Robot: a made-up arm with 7 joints. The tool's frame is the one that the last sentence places.
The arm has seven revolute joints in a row. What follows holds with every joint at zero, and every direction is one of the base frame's. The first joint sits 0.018 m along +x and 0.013 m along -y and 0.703 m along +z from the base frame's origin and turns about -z. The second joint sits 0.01 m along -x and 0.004 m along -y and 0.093 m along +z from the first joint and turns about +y. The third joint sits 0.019 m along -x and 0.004 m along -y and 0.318 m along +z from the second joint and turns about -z. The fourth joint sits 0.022 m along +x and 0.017 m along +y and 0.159 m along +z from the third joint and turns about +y. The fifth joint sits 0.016 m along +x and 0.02 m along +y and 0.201 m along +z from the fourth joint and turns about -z. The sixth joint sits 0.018 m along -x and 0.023 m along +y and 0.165 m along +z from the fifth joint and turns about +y. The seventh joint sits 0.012 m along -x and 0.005 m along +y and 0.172 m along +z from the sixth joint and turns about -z. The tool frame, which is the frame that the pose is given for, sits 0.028 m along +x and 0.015 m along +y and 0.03 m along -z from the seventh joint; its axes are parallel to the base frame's.
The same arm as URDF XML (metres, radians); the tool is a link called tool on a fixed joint. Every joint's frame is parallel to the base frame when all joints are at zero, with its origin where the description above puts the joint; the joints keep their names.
<robot name="arm">
  <joint name="joint 1" type="continuous">
    <parent link="base_link"/>
    <child link="link1"/>
    <origin xyz="0.018 -0.013 0.703" rpy="0 0 0"/>
    <axis xyz="0 0 -1"/>
  </joint>
  <joint name="joint 2" type="continuous">
    <parent link="link1"/>
    <child link="link2"/>
    <origin xyz="-0.01 -0.004 0.093" rpy="0 0 0"/>
    <axis xyz="0 1 0"/>
  </joint>
  <joint name="joint 3" type="continuous">
    <parent link="link2"/>
    <child link="link3"/>
    <origin xyz="-0.019 -0.004 0.318" rpy="0 0 0"/>
    <axis xyz="0 0 -1"/>
  </joint>
  <joint name="joint 4" type="continuous">
    <parent link="link3"/>
    <child link="link4"/>
    <origin xyz="0.022 0.017 0.159" rpy="0 0 0"/>
    <axis xyz="0 1 0"/>
  </joint>
  <joint name="joint 5" type="continuous">
    <parent link="link4"/>
    <child link="link5"/>
    <origin xyz="0.016 0.02 0.201" rpy="0 0 0"/>
    <axis xyz="0 0 -1"/>
  </joint>
  <joint name="joint 6" type="continuous">
    <parent link="link5"/>
    <child link="link6"/>
    <origin xyz="-0.018 0.023 0.165" rpy="0 0 0"/>
    <axis xyz="0 1 0"/>
  </joint>
  <joint name="joint 7" type="continuous">
    <parent link="link6"/>
    <child link="link7"/>
    <origin xyz="-0.012 0.005 0.172" rpy="0 0 0"/>
    <axis xyz="0 0 -1"/>
  </joint>
  <joint name="tool_joint" type="fixed">
    <parent link="link7"/>
    <child link="tool"/>
    <origin xyz="0.028 0.015 -0.03" rpy="0 0 0"/>
  </joint>
  <link name="base_link"/>
  <link name="link1"/>
  <link name="link2"/>
  <link name="link3"/>
  <link name="link4"/>
  <link name="link5"/>
  <link name="link6"/>
  <link name="link7"/>
  <link name="tool"/>
</robot>

